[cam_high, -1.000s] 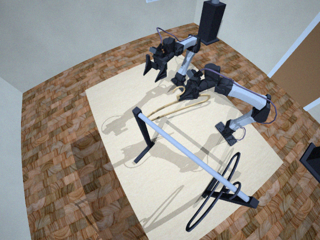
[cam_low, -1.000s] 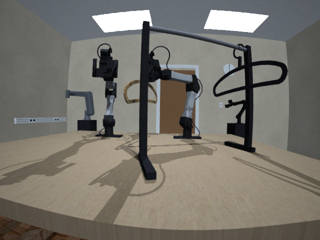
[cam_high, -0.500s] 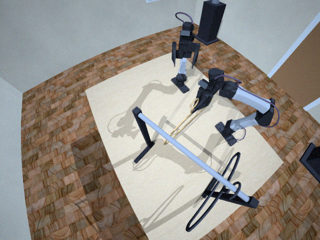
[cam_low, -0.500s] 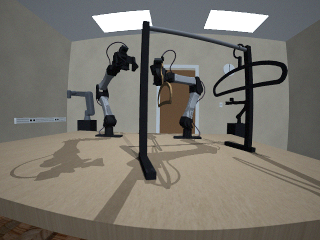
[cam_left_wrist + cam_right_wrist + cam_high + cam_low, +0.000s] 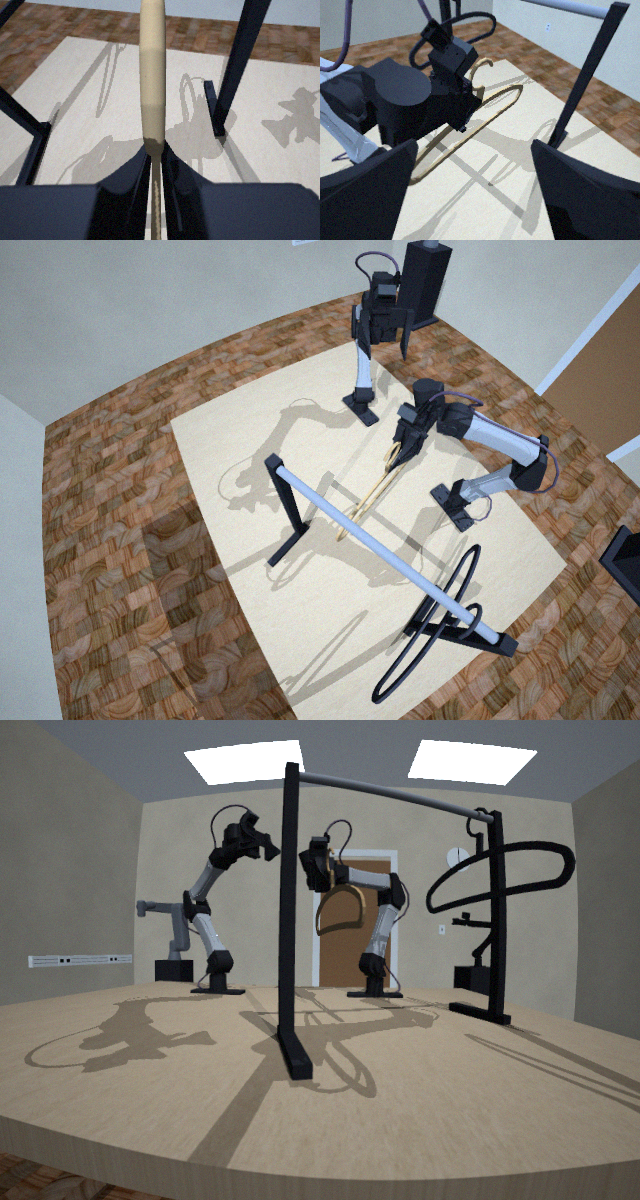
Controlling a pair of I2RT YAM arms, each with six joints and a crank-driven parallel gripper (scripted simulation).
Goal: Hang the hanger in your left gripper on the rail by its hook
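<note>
Right now the black hanger is 340 mm to the left of my left hand, 140 mm ahead of it and 50 mm above it. Also, from my left hand: tan wooden hanger: 10 mm below.
</note>
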